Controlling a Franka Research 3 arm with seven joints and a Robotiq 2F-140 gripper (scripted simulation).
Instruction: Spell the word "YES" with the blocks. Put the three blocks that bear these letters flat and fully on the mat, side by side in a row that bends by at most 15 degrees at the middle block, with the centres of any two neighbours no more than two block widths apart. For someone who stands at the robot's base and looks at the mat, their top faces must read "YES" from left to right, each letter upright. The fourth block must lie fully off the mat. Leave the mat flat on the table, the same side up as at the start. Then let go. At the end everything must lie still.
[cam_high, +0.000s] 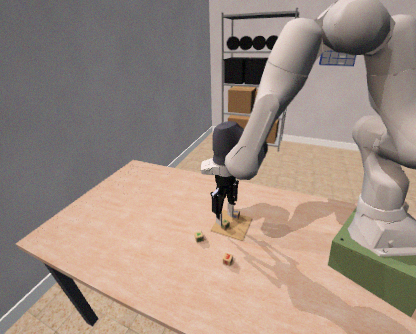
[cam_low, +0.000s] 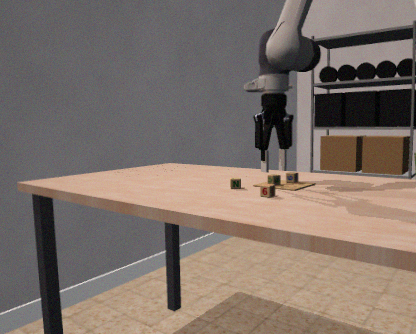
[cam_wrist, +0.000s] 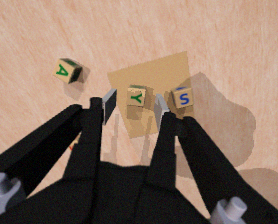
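Right now the Y block is 6 cm below my hand. The rest, counted from my hand: green N block 9 cm to the left, 8 cm ahead, 6 cm below; S block 7 cm to the right, 6 cm below, 3 cm behind; tan mat 7 cm below, 3 cm behind, 2 cm to the right.
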